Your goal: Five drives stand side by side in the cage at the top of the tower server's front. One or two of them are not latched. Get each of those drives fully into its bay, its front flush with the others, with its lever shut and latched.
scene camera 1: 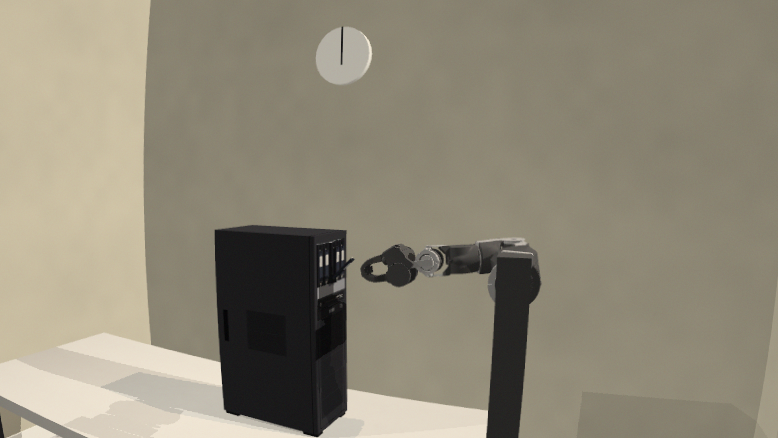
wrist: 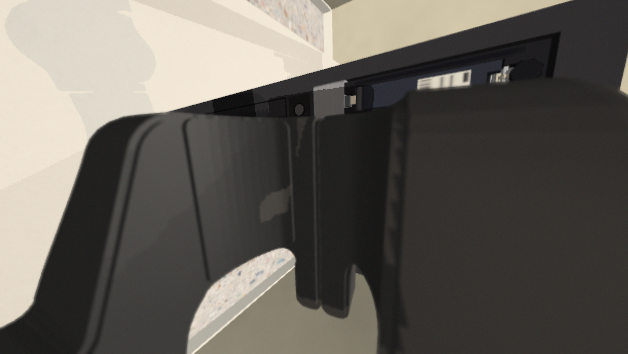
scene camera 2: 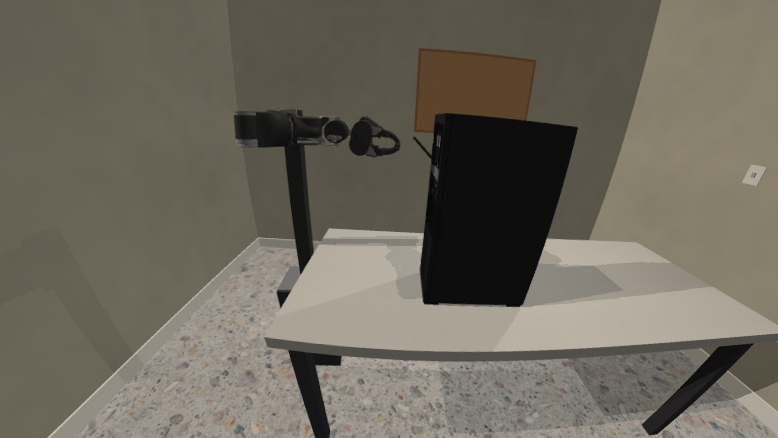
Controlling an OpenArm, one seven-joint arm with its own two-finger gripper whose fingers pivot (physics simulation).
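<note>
The black tower server [scene camera 1: 264,304] [scene camera 2: 495,217] [wrist: 595,37] stands upright on the table. Several drives stand side by side in the cage [scene camera 1: 331,241] at the top of its front. One lever [scene camera 1: 347,264] [scene camera 2: 421,146] sticks out from the cage, slanting up and outward; which drive it belongs to is hard to tell. In the wrist view a drive [wrist: 387,90] with a barcode label [wrist: 444,80] shows at the cage's edge; the rest is hidden behind the fingers. My gripper [scene camera 1: 363,269] [scene camera 2: 398,145] [wrist: 332,210] is shut and empty, in front of the cage and apart from the lever.
The white table [scene camera 1: 179,359] [scene camera 2: 353,321] carries the server. The arm's dark post [scene camera 1: 509,348] [scene camera 2: 296,201] stands beyond the table edge on the server's front side. A grey strip [scene camera 1: 331,289] [wrist: 328,100] lies below the drives. A clock [scene camera 1: 344,55] and a cork board [scene camera 2: 473,87] hang on walls.
</note>
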